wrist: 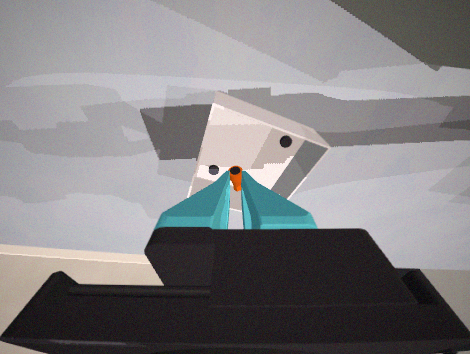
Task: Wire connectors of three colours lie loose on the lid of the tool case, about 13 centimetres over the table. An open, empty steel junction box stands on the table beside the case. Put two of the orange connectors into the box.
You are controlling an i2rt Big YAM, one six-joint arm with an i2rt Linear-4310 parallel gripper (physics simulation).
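Frame: origin at the arm's base, x ahead, y left, z up, level; millimetres.
Seen in the pictures: gripper, fingertip midpoint: [235, 177].
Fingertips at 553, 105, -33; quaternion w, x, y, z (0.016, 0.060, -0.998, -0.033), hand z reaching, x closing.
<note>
A point is followed by its place in that frame, as x, y, z.
My gripper [235, 177] @[553, 105, -33] has teal fingers that are shut on an orange connector [236, 175] @[553, 99, -27]. The connector sits between the fingertips with its dark open end facing the camera. The open steel junction box [232, 137] @[556, 98, -86] stands on the table, turned at an angle, behind the fingertips in the wrist view. The held connector shows in front of the box's near part and appears above it; the exact height is hard to tell. Two dark round spots show inside the box. The fingers hide the box's near corner. The tool case and other connectors cannot be made out.
The grey table top [60, 220] @[807, 264, -88] carries broad shadows around the box. A pale edge strip [75, 254] runs along the lower left, with a beige surface below it. A dark olive area [425, 30] @[456, 3, -51] fills the upper right corner.
</note>
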